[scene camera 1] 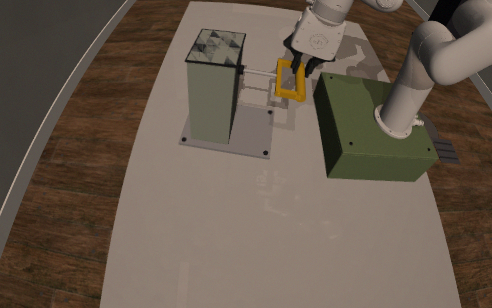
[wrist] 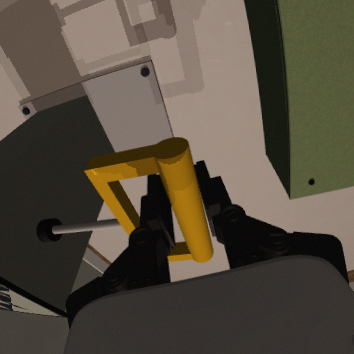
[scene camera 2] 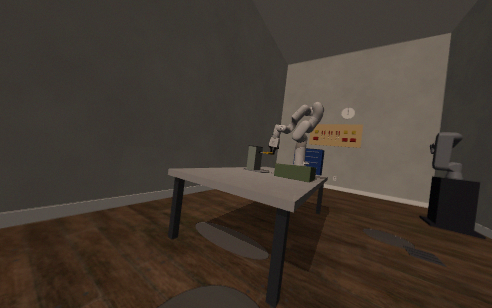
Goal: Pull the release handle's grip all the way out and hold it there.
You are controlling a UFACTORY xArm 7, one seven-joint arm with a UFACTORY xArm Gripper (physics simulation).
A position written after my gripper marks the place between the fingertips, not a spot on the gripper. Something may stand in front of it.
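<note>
My gripper (scene camera 1: 299, 72) is visible to me in scene camera 1, and in the wrist view I see my gripper (wrist: 180, 182) too. The wrist view also shows me a grey base plate (wrist: 128, 103).
</note>
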